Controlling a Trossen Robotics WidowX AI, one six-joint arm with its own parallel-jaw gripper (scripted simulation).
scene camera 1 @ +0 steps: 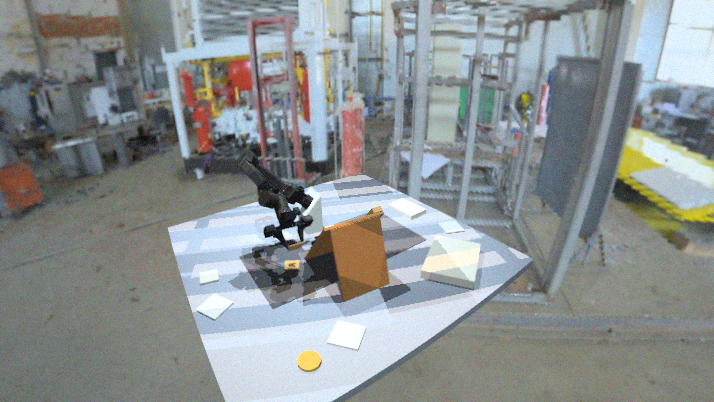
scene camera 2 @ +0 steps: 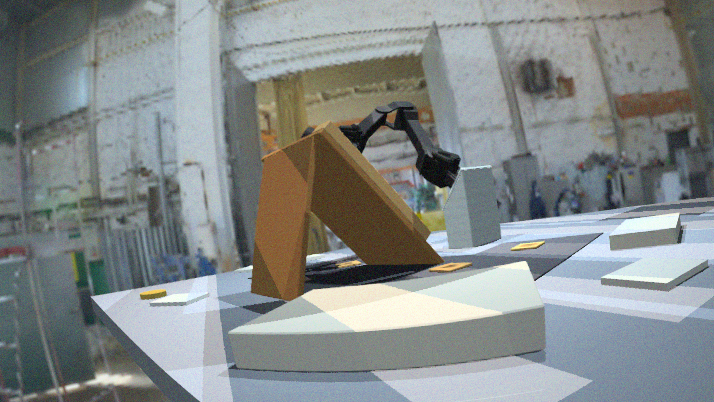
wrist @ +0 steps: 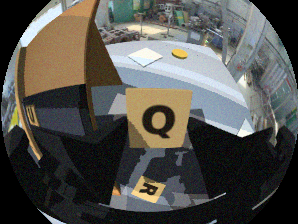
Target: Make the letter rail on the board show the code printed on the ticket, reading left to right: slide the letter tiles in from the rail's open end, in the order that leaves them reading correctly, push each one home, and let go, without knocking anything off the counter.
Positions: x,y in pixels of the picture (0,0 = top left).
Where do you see an orange sloped board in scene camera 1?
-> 358,246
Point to an orange sloped board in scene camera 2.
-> At 324,173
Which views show my gripper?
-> Scene camera 1 and the wrist view only.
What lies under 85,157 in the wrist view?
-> My gripper.
